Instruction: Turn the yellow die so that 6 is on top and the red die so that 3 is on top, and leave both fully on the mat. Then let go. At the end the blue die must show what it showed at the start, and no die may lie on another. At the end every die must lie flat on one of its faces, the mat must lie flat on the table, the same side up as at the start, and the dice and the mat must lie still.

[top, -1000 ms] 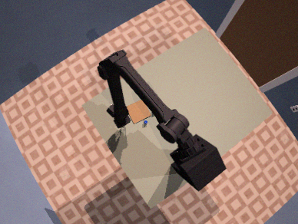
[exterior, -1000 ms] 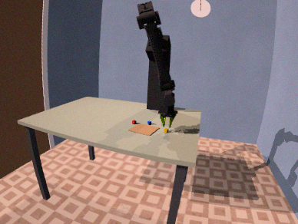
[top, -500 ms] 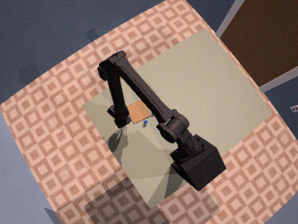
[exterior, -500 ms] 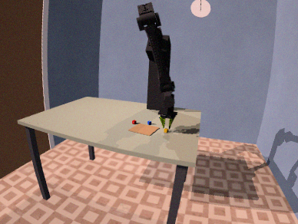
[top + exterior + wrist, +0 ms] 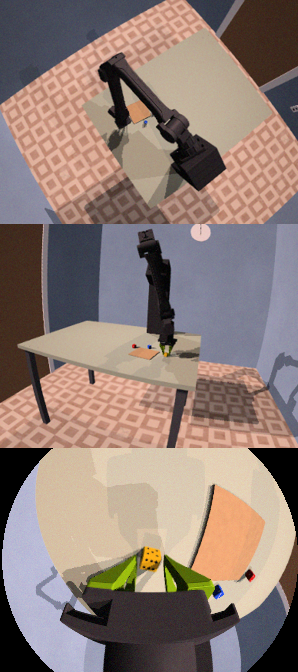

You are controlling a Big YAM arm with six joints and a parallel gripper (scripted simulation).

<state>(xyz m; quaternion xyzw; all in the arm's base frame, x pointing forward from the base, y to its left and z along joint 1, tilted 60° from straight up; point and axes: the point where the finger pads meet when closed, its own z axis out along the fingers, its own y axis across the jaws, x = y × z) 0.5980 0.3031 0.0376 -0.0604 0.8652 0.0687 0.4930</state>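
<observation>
My hand is right at the yellow die. Also, from my hand: red die: 30 mm ahead, 230 mm to the right; then blue die: 30 mm behind, 150 mm to the right; then orange mat: 60 mm ahead, 120 mm to the right, 10 mm below.
</observation>
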